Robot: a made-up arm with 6 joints.
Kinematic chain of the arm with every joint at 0, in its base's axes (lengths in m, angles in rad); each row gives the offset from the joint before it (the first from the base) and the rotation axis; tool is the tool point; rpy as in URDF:
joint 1: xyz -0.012 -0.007 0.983 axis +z
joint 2: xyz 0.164 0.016 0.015 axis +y
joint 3: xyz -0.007 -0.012 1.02 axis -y
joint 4: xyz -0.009 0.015 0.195 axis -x
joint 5: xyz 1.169 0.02 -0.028 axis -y
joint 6: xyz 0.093 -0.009 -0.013 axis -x
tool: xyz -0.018 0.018 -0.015 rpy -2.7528 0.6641 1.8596
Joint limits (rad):
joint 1: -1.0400..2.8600
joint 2: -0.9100..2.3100
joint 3: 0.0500..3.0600
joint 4: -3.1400..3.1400
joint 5: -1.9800..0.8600
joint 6: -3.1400..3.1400
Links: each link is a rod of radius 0.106 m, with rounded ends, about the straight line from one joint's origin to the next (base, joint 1, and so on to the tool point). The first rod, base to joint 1, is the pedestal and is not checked.
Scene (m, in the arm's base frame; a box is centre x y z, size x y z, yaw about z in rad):
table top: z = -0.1
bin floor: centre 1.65 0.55 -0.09 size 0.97 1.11 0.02 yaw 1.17
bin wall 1: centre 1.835 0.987 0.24 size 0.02 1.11 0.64 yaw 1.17
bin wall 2: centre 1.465 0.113 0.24 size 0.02 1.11 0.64 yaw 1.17
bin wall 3: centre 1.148 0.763 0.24 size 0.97 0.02 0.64 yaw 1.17
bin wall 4: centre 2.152 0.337 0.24 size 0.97 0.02 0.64 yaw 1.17
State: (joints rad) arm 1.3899 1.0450 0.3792 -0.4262 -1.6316 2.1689
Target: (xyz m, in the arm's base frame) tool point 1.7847 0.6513 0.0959
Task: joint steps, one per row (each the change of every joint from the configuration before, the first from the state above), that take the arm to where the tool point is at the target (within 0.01 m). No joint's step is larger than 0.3 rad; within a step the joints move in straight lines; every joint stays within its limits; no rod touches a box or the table.
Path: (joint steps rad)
1: -0.2655 -0.0225 -0.0351 0.0147 0.0016 0.0014
2: -0.2656 -0.0225 -0.0350 0.0146 0.0017 0.0013
3: -0.2655 -0.0225 -0.0351 0.0147 0.0016 0.0014
4: -0.2655 -0.0225 -0.0351 0.0146 0.0017 0.0013
5: -0.0003 0.2131 0.1303 -0.0046 0.0250 0.0081
6: -0.0003 0.2131 0.1303 -0.0047 0.0249 0.0080
7: -0.0004 0.2131 0.1303 -0.0047 0.0250 0.0080

